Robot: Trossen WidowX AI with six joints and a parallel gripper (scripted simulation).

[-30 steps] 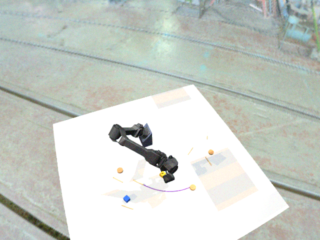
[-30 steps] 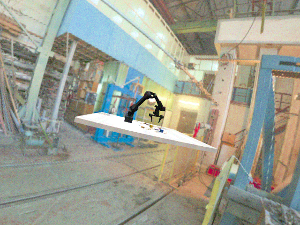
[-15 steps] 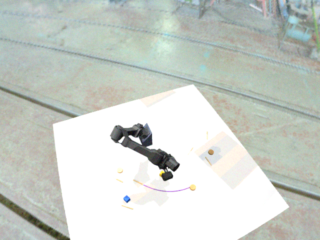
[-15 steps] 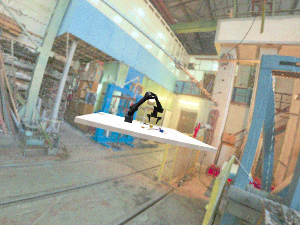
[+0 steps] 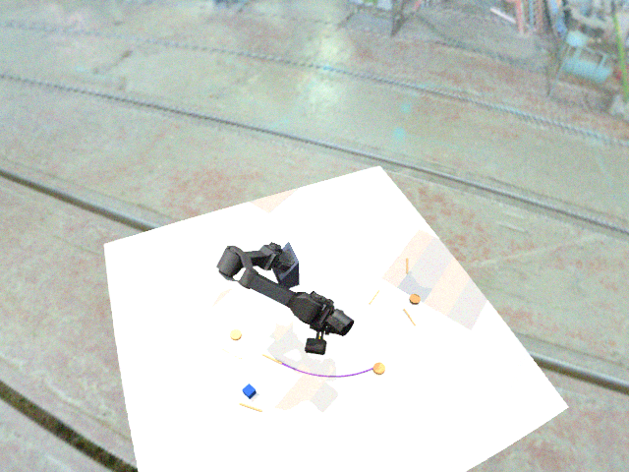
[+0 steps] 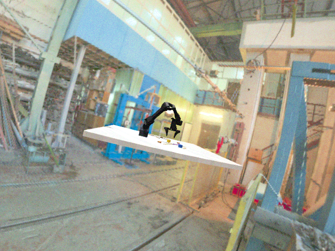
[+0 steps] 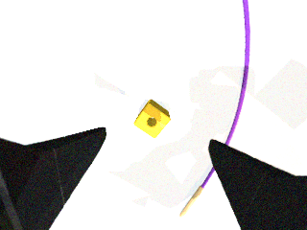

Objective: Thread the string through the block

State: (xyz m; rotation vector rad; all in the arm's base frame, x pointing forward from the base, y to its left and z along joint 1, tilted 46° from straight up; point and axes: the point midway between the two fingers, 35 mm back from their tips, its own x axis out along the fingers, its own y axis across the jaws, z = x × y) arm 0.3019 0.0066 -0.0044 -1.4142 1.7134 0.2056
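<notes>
Now: gripper tip 1 cm past the yellow wooden block and 5 cm above it. The rest, counted from my gripper tip: blue cube: 8 cm ahead, 26 cm to the right, 5 cm below; thin wooden stick: 15 cm to the right, 6 cm below; round button: 15 cm ahead, 15 cm to the left, 6 cm below.
</notes>
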